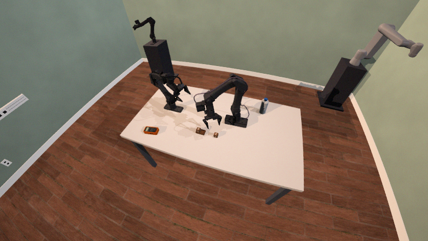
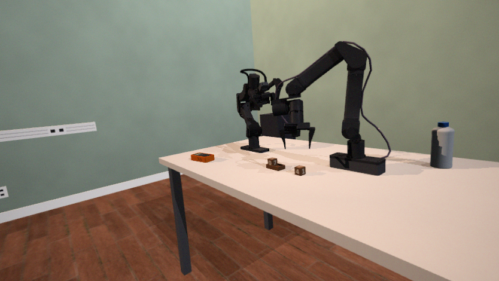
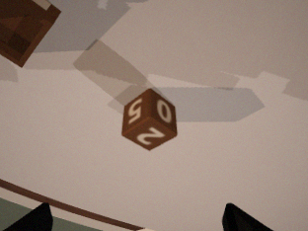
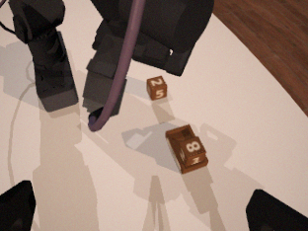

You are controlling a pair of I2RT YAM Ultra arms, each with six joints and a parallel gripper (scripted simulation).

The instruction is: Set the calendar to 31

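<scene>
Right now the brown tray is 110 mm to the right of my left hand, 100 mm below it and 20 mm ahead of it.
</scene>
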